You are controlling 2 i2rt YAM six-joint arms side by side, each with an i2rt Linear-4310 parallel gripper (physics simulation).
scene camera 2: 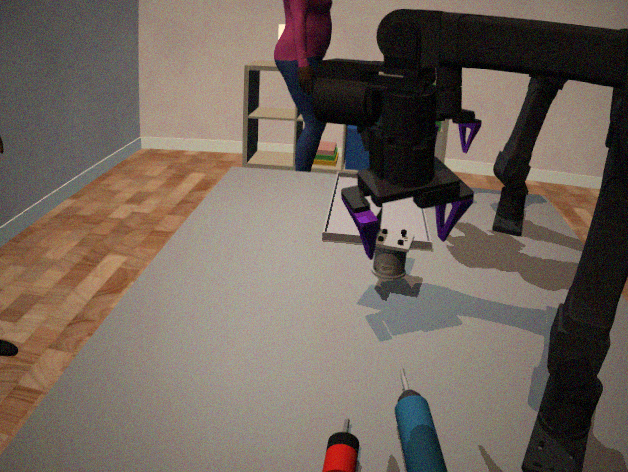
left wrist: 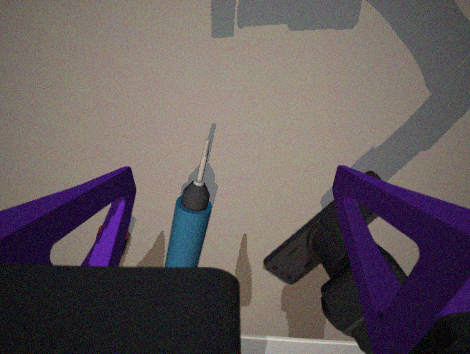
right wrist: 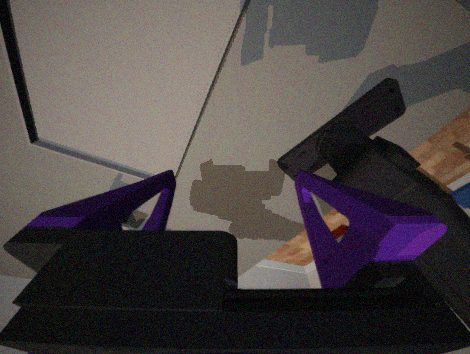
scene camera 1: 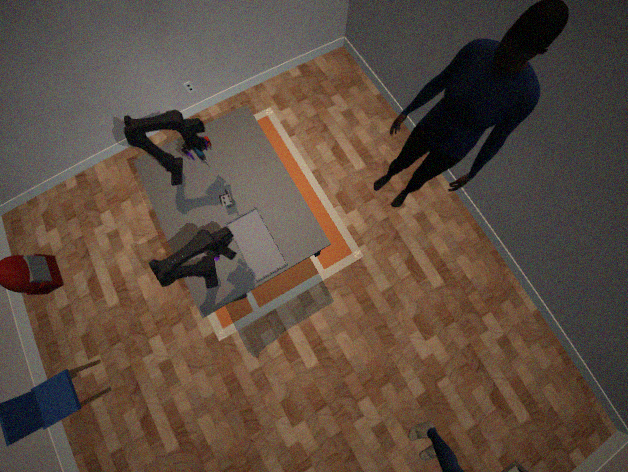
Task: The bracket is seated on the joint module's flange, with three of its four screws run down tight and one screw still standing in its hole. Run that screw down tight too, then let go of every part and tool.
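Seen in the pictures: left gripper, fingertip midpoint: (scene camera 2: 406,247) (left wrist: 234,177) (scene camera 1: 200,154); right gripper, fingertip midpoint: (scene camera 2: 447,154) (right wrist: 235,176); left arm's base at its link origin: (scene camera 2: 561,427) (left wrist: 326,229) (scene camera 1: 177,171); right arm's base at its link origin: (scene camera 2: 509,219) (right wrist: 333,137) (scene camera 1: 210,271).
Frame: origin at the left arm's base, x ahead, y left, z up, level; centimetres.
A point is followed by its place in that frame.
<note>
The pale bracket (scene camera 1: 225,198) @(x 35.5, y -26.6, z 6.8 cm) (scene camera 2: 393,242) @(x 35.6, y -26.0, z 6.6 cm) sits on the grey joint module (scene camera 2: 389,264) @(x 35.5, y -24.9, z 2.8 cm), dark screw heads in its plate; which screw stands higher is too small to tell. Its upright part is hidden behind a left finger in scene camera 2. A blue screwdriver (scene camera 2: 420,431) @(x 15.5, y 13.2, z 4.1 cm) (left wrist: 190,232) @(x 17.2, y 9.9, z 4.1 cm) lies on the table, tip toward the module. A red-and-black screwdriver (scene camera 2: 341,454) @(x 21.5, y 20.0, z 3.4 cm) lies beside it. My left gripper (scene camera 1: 197,148) @(x 25.1, y -1.5, z 17.8 cm) (scene camera 2: 407,247) @(x 25.1, y -1.5, z 17.8 cm) (left wrist: 234,177) @(x 25.1, y -1.5, z 17.8 cm) is open and empty, above the blue screwdriver, which shows between its fingers in the left wrist view. My right gripper (scene camera 1: 223,257) @(x 36.9, y -59.8, z 15.3 cm) (right wrist: 235,176) @(x 36.9, y -59.8, z 15.3 cm) is open and empty near the tray.
A shallow light tray (scene camera 1: 257,246) @(x 52.2, y -58.1, z 0.4 cm) (scene camera 2: 350,237) @(x 48.0, y -35.0, z 1.0 cm) (right wrist: 90,157) @(x 46.0, y -36.3, z 0.6 cm) lies beyond the module in scene camera 2. The right arm's base (scene camera 2: 509,213) @(x 21.7, y -67.3, z 2.5 cm) stands right of the tray. A shelf unit (scene camera 2: 247,116) and a standing person (scene camera 2: 304,48) are at the back; another person (scene camera 1: 456,106) stands near the wall.
</note>
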